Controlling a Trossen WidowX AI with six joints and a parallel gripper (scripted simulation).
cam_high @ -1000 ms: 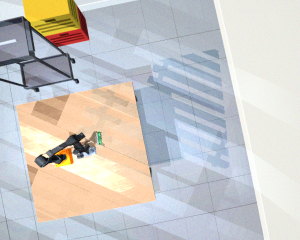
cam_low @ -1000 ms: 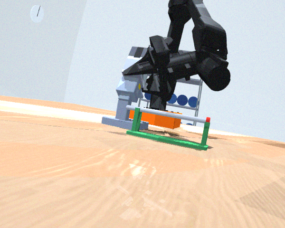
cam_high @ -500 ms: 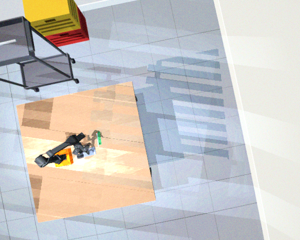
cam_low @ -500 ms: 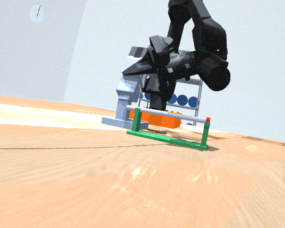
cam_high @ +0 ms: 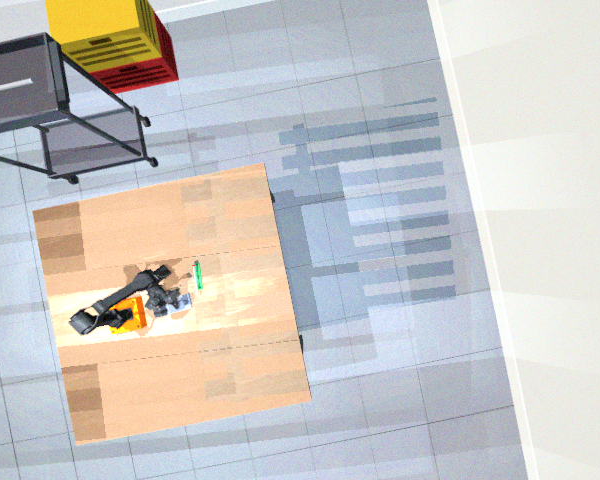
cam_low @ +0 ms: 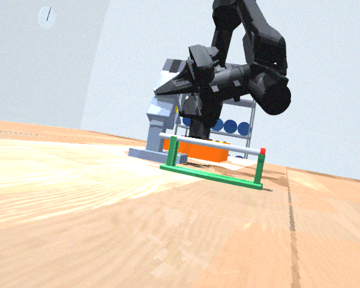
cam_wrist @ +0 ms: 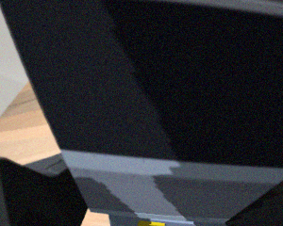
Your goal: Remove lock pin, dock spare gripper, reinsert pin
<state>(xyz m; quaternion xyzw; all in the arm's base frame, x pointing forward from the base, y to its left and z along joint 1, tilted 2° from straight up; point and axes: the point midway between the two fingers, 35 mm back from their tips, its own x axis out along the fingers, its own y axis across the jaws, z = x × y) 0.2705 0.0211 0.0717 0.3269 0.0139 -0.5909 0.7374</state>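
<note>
My gripper tip is now 2 cm past the spare gripper, 1 cm to the right of it and 3 cm below it. Also, from my gripper tip: green cradle (10 cm ahead, 14 cm to the left, 8 cm below); then mount (2 cm to the left, 5 cm below).
</note>
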